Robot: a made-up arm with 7 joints.
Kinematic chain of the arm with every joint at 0, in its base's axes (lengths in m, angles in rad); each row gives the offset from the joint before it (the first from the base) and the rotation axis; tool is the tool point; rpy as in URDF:
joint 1: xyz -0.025 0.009 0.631 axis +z
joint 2: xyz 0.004 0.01 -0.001 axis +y
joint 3: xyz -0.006 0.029 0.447 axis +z
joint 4: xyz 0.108 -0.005 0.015 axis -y
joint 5: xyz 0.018 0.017 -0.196 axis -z
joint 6: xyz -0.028 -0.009 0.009 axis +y
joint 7: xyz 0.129 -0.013 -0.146 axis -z
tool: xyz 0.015 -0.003 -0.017 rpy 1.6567 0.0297 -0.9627
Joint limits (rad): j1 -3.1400..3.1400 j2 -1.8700..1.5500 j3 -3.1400..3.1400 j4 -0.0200..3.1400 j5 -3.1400..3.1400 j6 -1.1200..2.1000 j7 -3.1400..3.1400
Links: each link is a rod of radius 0.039 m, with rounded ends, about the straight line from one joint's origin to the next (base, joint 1, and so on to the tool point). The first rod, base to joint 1, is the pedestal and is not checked.
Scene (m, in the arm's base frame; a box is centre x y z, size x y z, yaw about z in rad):
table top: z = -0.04
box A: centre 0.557 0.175 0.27 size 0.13 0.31 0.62 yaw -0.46
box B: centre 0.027 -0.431 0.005 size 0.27 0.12 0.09 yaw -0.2
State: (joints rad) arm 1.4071 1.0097 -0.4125 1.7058 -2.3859 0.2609 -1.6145
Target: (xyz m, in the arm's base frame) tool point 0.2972 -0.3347 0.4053
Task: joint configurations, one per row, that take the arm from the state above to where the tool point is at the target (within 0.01 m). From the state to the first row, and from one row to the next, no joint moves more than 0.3 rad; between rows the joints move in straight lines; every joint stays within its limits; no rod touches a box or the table.
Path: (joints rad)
1: 1.1824 0.9165 -0.3293 1.4883 -2.4023 0.1966 -1.5310
2: 0.9578 0.8233 -0.2460 1.2708 -2.4187 0.1322 -1.4476
3: 0.7331 0.7301 -0.1628 1.0533 -2.4351 0.0679 -1.3641
4: 0.5084 0.6369 -0.0795 0.8358 -2.4515 0.0036 -1.2806
5: 0.5328 0.7015 -0.3620 0.8380 -2.5480 0.0395 -1.2729
6: 0.5571 0.7661 -0.6445 0.8402 -2.6445 0.0754 -1.2651
7: 0.5815 0.8307 -0.9269 0.8424 -2.7410 0.1113 -1.2573
8: 0.6058 0.8953 -1.2094 0.8446 -2.8375 0.1472 -1.2495
9: 0.3998 1.0890 -1.1601 0.9494 -2.7133 0.2144 -1.3672
10: 0.1937 1.2827 -1.1107 1.0542 -2.5890 0.2816 -1.4848
11: -0.0123 1.4765 -1.0614 1.1591 -2.4648 0.3488 -1.6025

